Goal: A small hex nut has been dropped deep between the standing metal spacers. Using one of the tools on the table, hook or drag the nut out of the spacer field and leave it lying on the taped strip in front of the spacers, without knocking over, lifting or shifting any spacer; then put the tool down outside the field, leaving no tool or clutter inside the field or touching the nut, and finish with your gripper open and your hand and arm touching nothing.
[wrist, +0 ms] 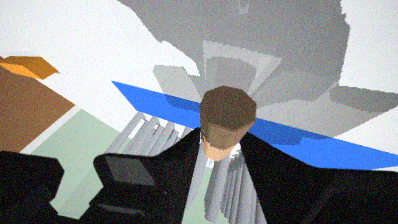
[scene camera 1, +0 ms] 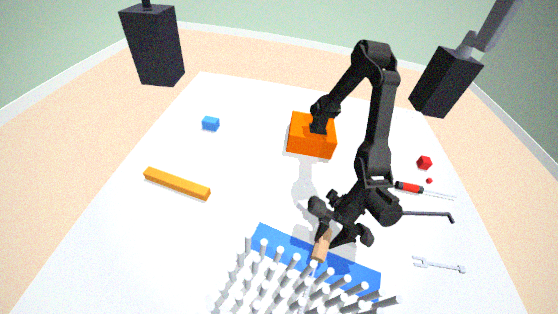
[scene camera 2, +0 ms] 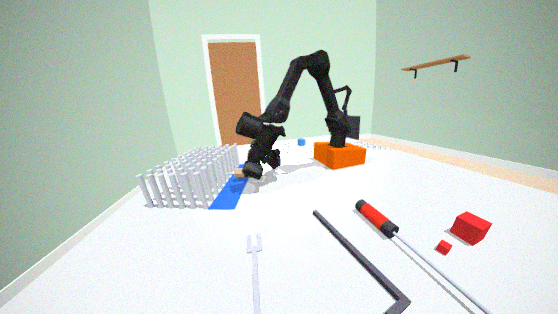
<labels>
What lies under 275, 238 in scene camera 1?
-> A taped strip.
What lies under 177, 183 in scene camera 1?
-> An orange bar.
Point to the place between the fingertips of my gripper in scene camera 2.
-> At 246, 173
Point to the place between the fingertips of my gripper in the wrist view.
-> At 219, 132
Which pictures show my gripper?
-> The wrist view, scene camera 1 and scene camera 2: all of them.
</labels>
